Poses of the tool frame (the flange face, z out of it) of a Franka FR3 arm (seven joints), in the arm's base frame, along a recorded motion.
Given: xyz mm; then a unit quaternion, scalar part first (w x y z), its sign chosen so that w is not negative.
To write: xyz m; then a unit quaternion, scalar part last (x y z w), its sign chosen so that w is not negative. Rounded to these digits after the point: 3 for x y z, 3 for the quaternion.
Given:
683 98 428 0.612 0.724 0.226 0.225
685 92 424 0.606 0.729 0.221 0.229
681 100 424 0.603 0.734 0.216 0.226
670 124 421 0.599 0.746 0.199 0.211
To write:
0.683 0.098 0.428 0.724 0.226 0.225 0.612
0.685 0.092 0.424 0.729 0.221 0.229 0.606
0.681 0.100 0.424 0.734 0.216 0.226 0.603
0.670 0.124 0.421 0.746 0.199 0.211 0.599

